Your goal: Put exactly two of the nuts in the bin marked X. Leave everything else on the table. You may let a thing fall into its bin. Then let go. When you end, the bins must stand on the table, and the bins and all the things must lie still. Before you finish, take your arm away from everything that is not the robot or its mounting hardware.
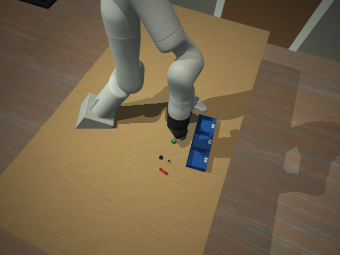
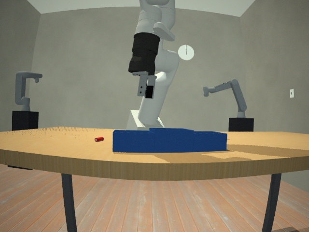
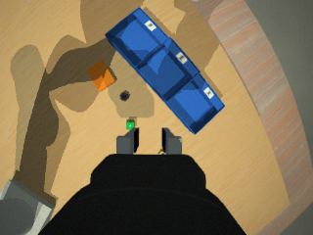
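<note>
My hand is 140 mm above the yellow nut, 80 mm to the left of it and 20 mm past it. From my hand the other things lie so: row of blue bins: 120 mm below, 90 mm ahead, 50 mm to the left; green block: 130 mm below, 30 mm behind, 10 mm to the left; flat orange piece: 140 mm below, 130 mm to the left, 20 mm behind.
</note>
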